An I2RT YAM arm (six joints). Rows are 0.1 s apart.
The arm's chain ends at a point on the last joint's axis. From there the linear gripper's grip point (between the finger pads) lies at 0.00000 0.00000 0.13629 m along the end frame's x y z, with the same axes.
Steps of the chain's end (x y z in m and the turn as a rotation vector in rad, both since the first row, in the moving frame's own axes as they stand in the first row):
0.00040, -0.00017, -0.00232, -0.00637, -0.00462, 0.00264
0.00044, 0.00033, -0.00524, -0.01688, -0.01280, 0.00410
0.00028, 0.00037, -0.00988, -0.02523, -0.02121, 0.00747
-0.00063, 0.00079, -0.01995, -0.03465, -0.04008, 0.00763
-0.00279, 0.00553, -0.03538, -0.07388, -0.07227, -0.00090
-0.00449, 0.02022, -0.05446, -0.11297, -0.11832, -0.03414
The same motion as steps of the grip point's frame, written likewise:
-0.00023, 0.00070, -0.00232, -0.00637, -0.00462, 0.00264
-0.00131, 0.00263, -0.00527, -0.01688, -0.01280, 0.00410
-0.00262, 0.00380, -0.00995, -0.02523, -0.02121, 0.00747
-0.00611, 0.00549, -0.02014, -0.03465, -0.04008, 0.00763
-0.01262, 0.01559, -0.03611, -0.07388, -0.07227, -0.00090
-0.02028, 0.03582, -0.05628, -0.11297, -0.11832, -0.03414

